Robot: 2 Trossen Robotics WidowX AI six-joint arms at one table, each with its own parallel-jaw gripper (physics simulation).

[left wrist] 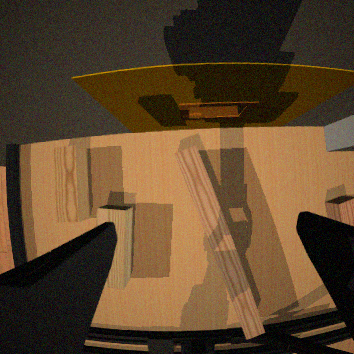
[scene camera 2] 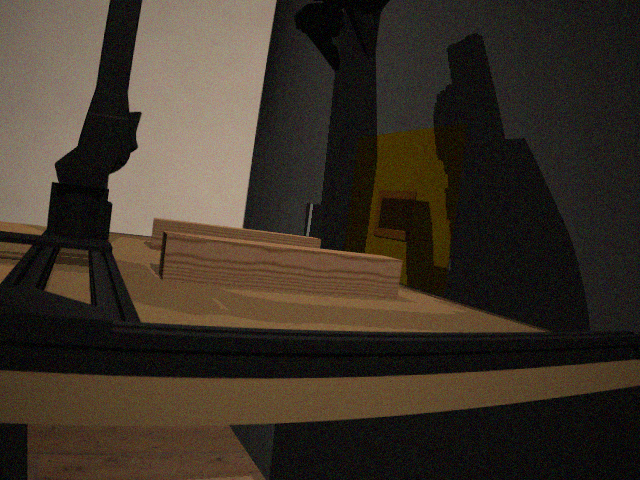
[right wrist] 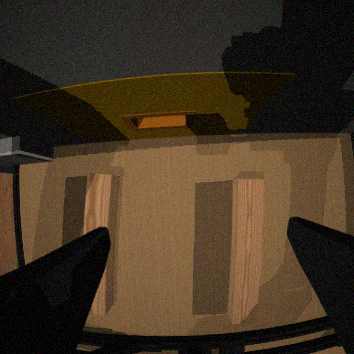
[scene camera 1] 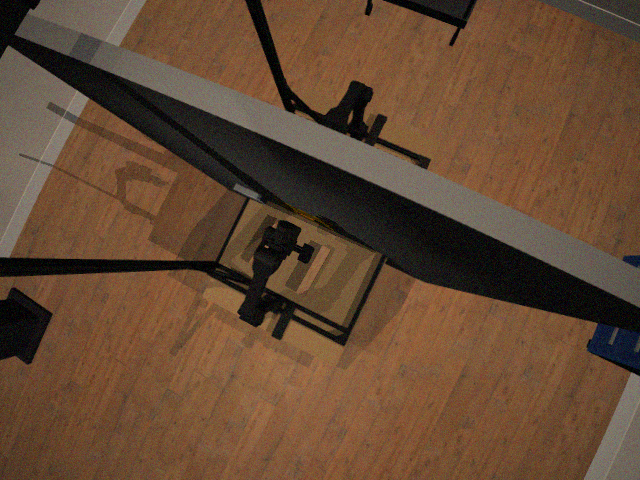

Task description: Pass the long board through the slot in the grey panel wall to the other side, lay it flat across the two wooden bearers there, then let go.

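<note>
The long board (left wrist: 196, 182) lies slantwise on the table in the left wrist view. My left gripper (left wrist: 208, 227) is open and empty above it, the board between its spread fingers in the picture. The grey panel wall (scene camera 1: 454, 204) (scene camera 2: 558, 103) (left wrist: 90, 45) (right wrist: 150, 50) has a yellow panel with an orange-rimmed slot (scene camera 2: 391, 234) (left wrist: 215, 111) (right wrist: 162, 121). Two wooden bearers, one (scene camera 2: 279, 266) (right wrist: 247, 250) and another (scene camera 2: 232, 231) (right wrist: 101, 200), lie roughly parallel on the right arm's side. My right gripper (scene camera 1: 285, 240) (scene camera 2: 354, 60) (right wrist: 199, 232) is open and empty above them.
In the left wrist view, pale blocks (left wrist: 70, 185) (left wrist: 122, 250) lie left of the board, and a reddish block (left wrist: 342, 210) is at the right edge. A grey piece (scene camera 1: 248, 192) (left wrist: 341, 133) stands by the wall. Dark rails (scene camera 2: 310, 346) edge the table.
</note>
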